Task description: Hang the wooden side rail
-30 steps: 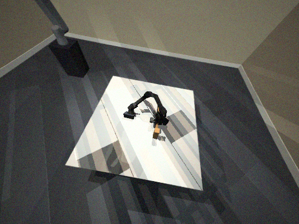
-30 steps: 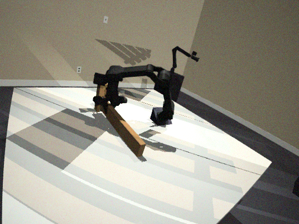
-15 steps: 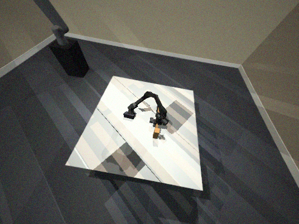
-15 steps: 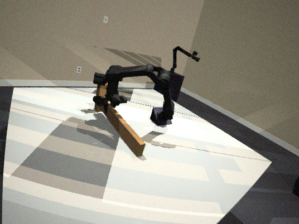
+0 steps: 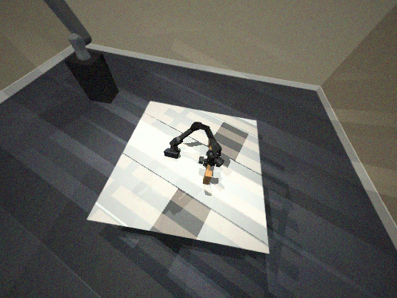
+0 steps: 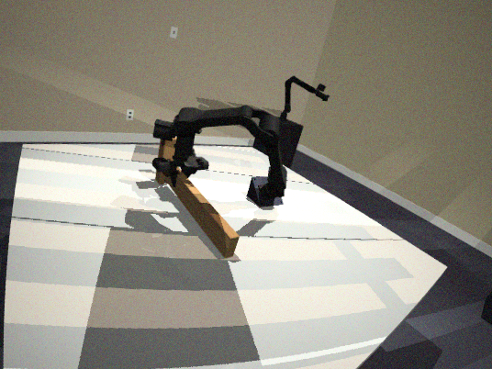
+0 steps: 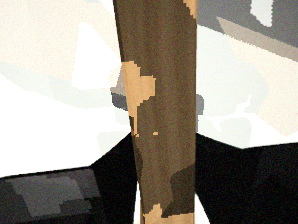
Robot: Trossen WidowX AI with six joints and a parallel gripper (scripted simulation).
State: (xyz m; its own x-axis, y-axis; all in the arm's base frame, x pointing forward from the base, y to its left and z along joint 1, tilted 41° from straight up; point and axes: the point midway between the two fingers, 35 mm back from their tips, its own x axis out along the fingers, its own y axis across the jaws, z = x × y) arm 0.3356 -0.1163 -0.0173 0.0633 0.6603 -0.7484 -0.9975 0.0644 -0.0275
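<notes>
Now: the headboard post 130 mm to the right of my gripper tip and 40 mm above it.
</notes>
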